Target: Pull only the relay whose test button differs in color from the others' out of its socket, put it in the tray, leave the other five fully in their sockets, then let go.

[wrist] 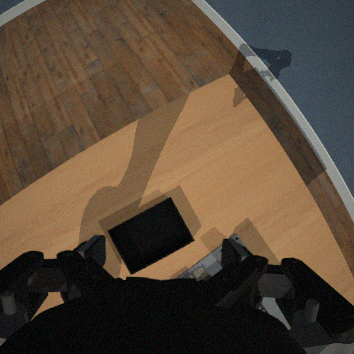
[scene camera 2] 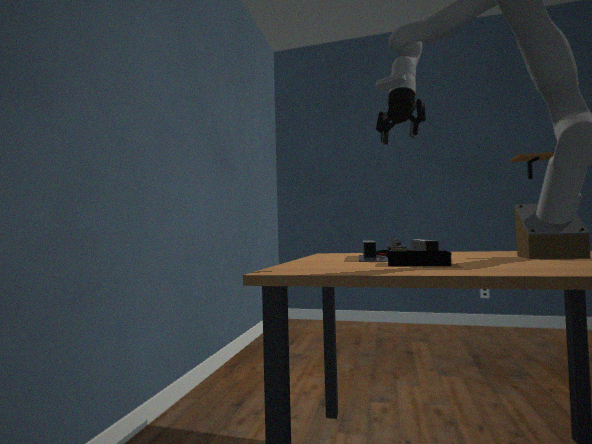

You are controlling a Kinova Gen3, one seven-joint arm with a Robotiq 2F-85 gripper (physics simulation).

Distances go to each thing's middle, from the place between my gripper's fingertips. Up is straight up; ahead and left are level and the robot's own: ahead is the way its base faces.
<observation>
I see the black tray [wrist: 160, 229] 4 cm behind my hand, 1 cm to the right of it and 36 cm below it.
</observation>
